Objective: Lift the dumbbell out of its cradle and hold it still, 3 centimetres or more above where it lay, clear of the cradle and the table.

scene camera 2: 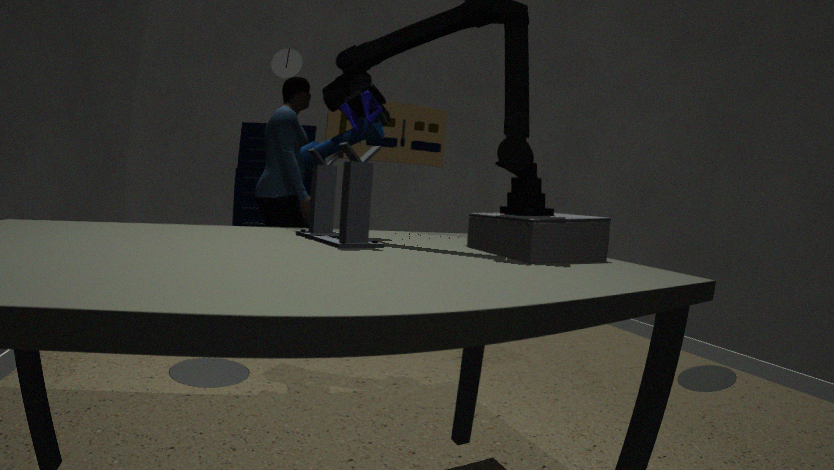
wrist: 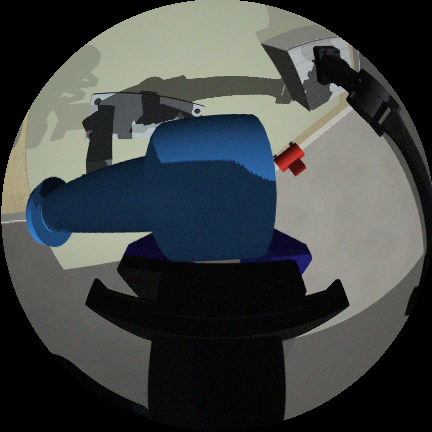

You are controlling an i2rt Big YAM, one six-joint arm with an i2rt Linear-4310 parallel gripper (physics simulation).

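Frame: origin at the arm's base, x back, y right, z up, level; centimetres.
Where they show: gripper, between the fingertips: (scene camera 2: 361, 125); arm's base, origin of its link: (scene camera 2: 526, 214) (wrist: 326, 63).
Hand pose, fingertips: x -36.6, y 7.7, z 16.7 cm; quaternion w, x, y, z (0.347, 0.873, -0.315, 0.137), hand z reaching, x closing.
Observation:
Each offset is from my fingertips to the centre of the thing. Level surfaces: height alone.
A blue dumbbell {dx -3.8, dy +9.1, dz -2.8 cm} (scene camera 2: 373, 133) (wrist: 215, 200) is held near its thick end and tilts, with its far end lower and to the left in the scene view. My gripper (scene camera 2: 363, 118) (wrist: 217, 214) is shut on it; the dumbbell hides the fingertips in the wrist view. The grey cradle {dx -3.9, dy -0.9, dz -15.1 cm} (scene camera 2: 357, 204) (wrist: 100, 132) has two posts with V-shaped arms. In the scene view the handle crosses right at the arms' tops, and I cannot tell whether it touches them. The dumbbell is well above the table.
The cradle's base stands on the pale table {dz -25.1 cm} (scene camera 2: 204, 274) (wrist: 200, 45). The arm's grey pedestal (scene camera 2: 498, 236) (wrist: 295, 75) stands to the right. A red object (wrist: 290, 157) shows beyond the dumbbell. A person (scene camera 2: 283, 151) is behind the table.

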